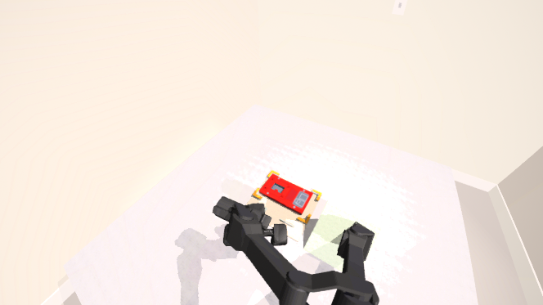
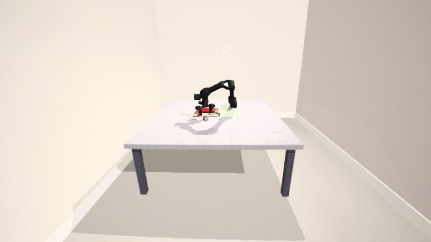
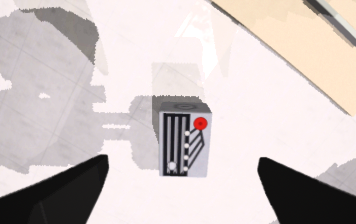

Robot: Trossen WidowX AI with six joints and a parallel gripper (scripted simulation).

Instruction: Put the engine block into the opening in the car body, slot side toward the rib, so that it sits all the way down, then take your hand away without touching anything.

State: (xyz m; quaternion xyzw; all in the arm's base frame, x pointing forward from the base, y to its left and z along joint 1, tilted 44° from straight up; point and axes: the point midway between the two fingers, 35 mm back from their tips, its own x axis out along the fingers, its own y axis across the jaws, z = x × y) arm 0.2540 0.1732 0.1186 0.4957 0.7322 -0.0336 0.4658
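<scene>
My gripper tip is 40 mm above the engine block. From my gripper tip the other things lie so: base plate (210 mm to the right, 50 mm ahead, 40 mm below); black peg (110 mm to the right, 90 mm ahead, 10 mm below).
</scene>
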